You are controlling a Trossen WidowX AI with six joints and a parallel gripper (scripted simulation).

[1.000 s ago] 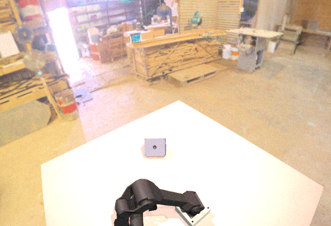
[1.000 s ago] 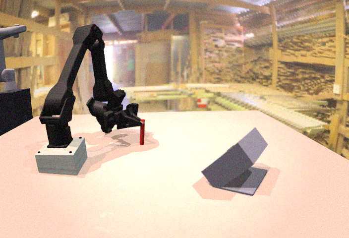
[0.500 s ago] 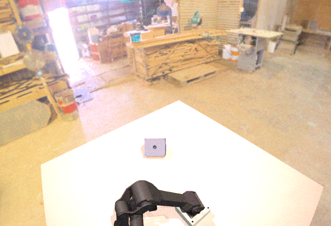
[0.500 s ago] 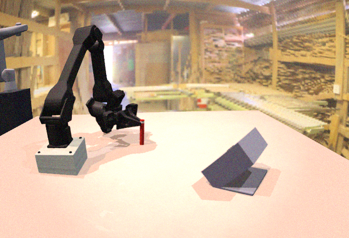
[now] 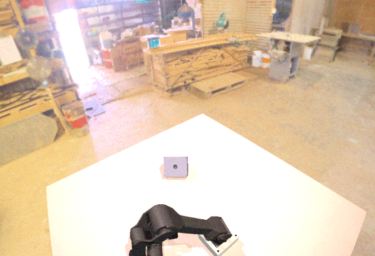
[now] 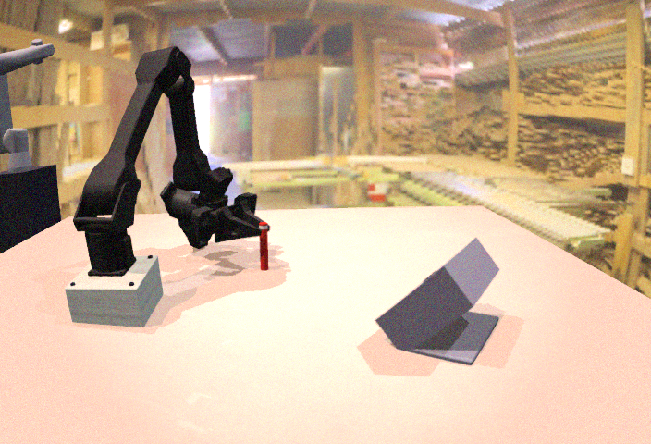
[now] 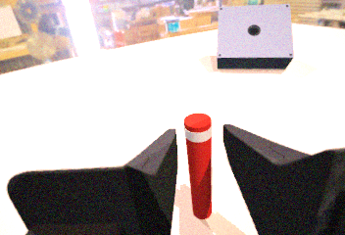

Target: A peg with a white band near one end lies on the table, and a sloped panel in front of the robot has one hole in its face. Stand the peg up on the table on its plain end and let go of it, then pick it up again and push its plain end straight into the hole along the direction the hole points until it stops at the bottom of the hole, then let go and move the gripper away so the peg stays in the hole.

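My gripper tip is now 10 mm above the red peg. Also, from my gripper tip: grey sloped panel: 220 mm ahead, 260 mm to the right, 20 mm below.
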